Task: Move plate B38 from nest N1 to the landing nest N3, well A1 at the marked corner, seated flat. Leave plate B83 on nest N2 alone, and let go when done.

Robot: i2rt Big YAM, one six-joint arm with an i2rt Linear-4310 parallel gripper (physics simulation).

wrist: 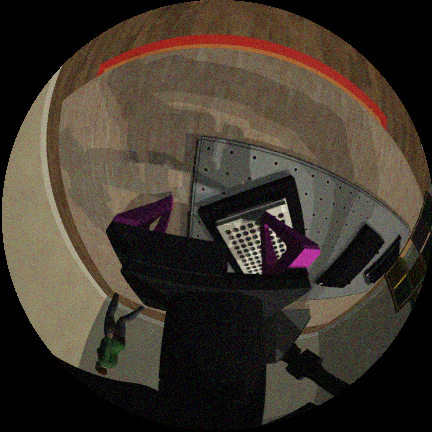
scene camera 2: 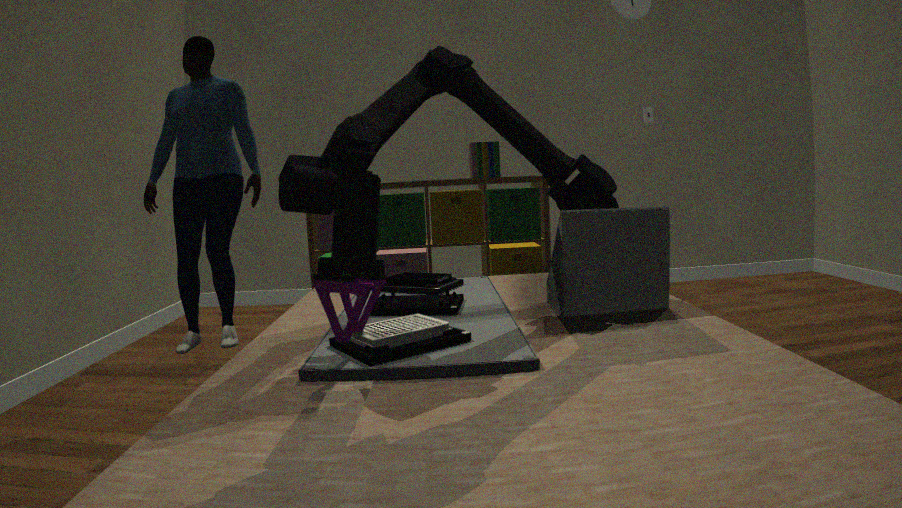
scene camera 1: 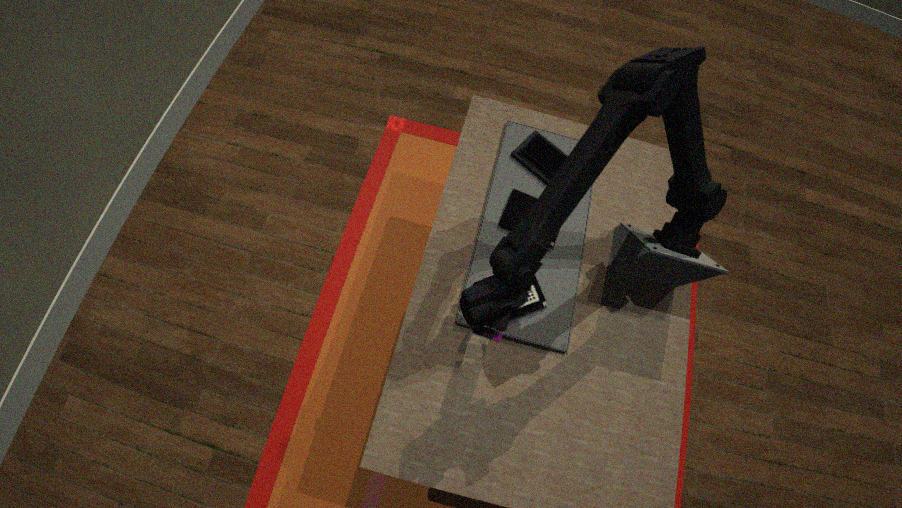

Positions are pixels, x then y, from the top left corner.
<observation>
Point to a black holder with white grid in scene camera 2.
399, 331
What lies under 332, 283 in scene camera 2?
My gripper.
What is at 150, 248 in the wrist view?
My gripper.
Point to a black holder with white grid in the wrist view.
240, 230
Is my gripper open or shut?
Open.
</observation>
